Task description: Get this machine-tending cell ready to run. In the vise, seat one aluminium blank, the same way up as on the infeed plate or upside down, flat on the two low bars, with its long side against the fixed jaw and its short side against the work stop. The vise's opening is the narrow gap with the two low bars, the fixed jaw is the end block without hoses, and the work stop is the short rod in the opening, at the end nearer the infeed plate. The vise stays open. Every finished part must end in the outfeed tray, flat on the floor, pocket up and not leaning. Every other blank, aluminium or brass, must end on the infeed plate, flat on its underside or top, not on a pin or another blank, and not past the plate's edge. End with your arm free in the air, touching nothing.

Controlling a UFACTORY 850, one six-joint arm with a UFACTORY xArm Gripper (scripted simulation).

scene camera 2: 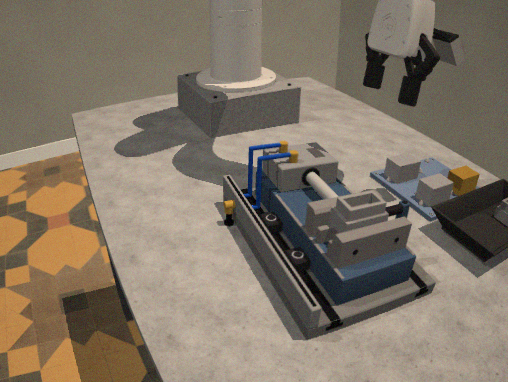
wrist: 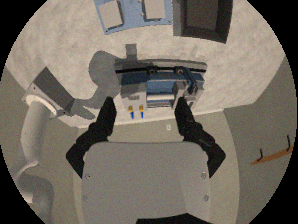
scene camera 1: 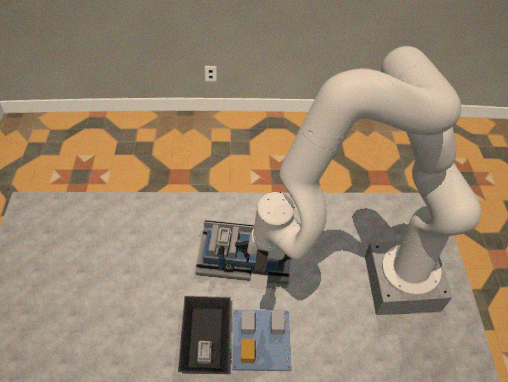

Observation:
In view: the gripper (scene camera 2: 388,95), an aluminium blank (scene camera 2: 401,168), an aluminium blank (scene camera 2: 434,189), a vise (scene camera 2: 370,276) and a grey rail (scene camera 2: 310,315).
The gripper shows as well in the wrist view (wrist: 145,104) and in scene camera 1 (scene camera 1: 264,259). The vise is seen too in the wrist view (wrist: 152,87).

